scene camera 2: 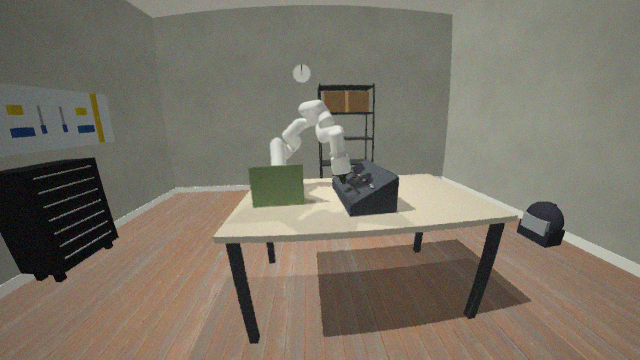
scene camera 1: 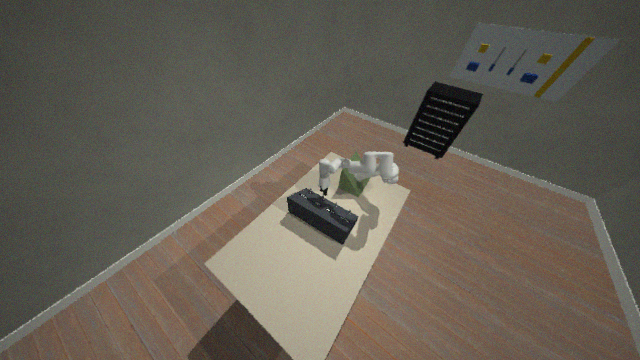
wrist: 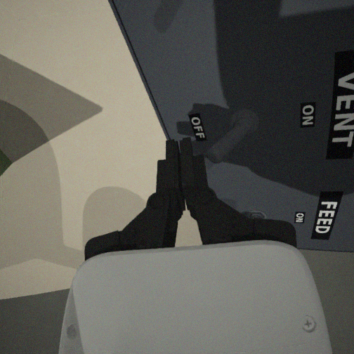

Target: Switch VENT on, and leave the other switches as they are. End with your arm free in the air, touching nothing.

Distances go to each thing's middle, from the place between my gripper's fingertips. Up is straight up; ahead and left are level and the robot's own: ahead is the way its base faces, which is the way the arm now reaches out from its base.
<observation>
I see the dark switch panel [scene camera 2: 378, 188] 13 cm ahead of my hand, 5 cm to the left of it and 3 cm below it.
</observation>
